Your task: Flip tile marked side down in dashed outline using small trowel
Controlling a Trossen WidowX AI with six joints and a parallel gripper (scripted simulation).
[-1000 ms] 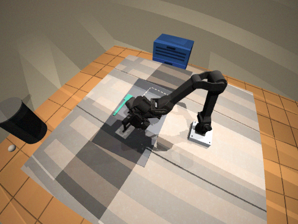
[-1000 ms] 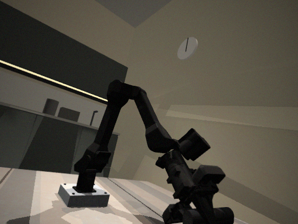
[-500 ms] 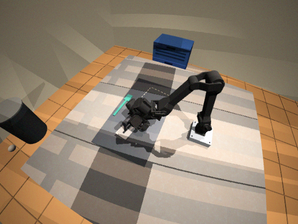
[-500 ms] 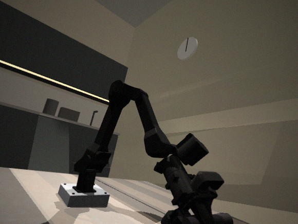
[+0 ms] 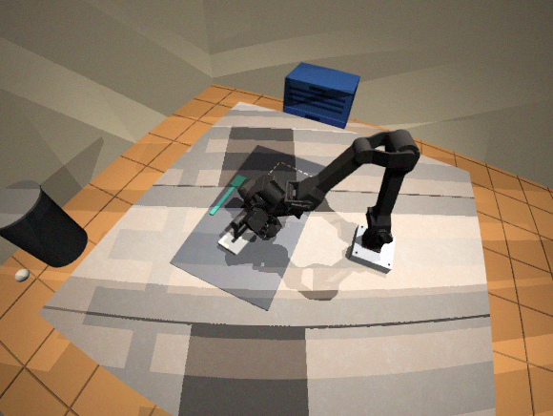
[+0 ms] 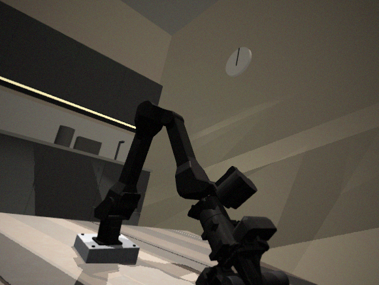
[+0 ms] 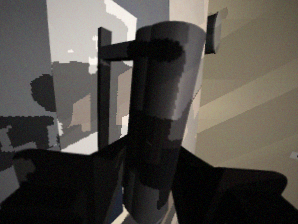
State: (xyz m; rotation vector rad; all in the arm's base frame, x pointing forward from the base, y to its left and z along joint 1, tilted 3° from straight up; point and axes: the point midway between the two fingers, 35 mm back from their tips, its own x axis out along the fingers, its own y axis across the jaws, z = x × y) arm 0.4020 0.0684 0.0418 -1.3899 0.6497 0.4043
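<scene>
My gripper tip is 80 mm above the grey mat, 70 mm to the left of it and 30 mm past it. Also, from my gripper tip: tan square tile (110 mm to the right, 50 mm below, 50 mm behind); teal trowel (110 mm ahead, 100 mm to the right, 50 mm below).
</scene>
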